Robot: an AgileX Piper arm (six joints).
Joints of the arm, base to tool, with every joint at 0 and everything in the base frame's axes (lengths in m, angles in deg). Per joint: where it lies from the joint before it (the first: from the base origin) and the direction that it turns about. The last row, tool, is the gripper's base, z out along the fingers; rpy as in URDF.
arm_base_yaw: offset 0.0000 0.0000 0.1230 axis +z
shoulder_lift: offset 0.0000 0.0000 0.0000 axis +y
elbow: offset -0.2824 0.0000 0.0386 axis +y
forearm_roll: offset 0.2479 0.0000 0.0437 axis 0.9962 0 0.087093
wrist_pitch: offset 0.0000 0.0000 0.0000 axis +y
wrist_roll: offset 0.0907 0.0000 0.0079 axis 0.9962 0 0.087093
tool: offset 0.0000 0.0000 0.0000 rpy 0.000 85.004 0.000
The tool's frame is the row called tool.
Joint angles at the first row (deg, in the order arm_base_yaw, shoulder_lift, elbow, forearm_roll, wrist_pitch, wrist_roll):
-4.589 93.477 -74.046 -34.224 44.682 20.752
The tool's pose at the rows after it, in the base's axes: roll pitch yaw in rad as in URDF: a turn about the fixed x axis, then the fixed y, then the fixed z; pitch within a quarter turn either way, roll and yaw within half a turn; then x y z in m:
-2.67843 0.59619 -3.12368 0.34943 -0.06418 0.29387
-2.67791 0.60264 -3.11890 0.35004 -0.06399 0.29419
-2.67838 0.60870 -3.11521 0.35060 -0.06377 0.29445
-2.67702 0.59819 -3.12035 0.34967 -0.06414 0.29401
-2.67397 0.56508 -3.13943 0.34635 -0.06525 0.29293
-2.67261 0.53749 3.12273 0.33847 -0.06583 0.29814
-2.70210 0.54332 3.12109 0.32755 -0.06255 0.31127
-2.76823 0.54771 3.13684 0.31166 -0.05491 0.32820
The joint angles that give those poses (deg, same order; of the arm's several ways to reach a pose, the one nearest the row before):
-4.589 93.477 -74.046 -34.224 44.682 20.753
-4.589 93.476 -74.046 -34.275 44.235 20.752
-4.589 93.476 -74.045 -34.275 43.818 20.752
-4.589 93.477 -74.047 -34.276 44.510 20.700
-4.588 93.421 -74.046 -34.222 46.800 20.605
-4.589 92.216 -74.046 -33.644 49.803 19.919
-4.589 89.497 -74.047 -30.548 51.336 17.055
-4.589 85.623 -74.046 -24.112 53.225 11.100

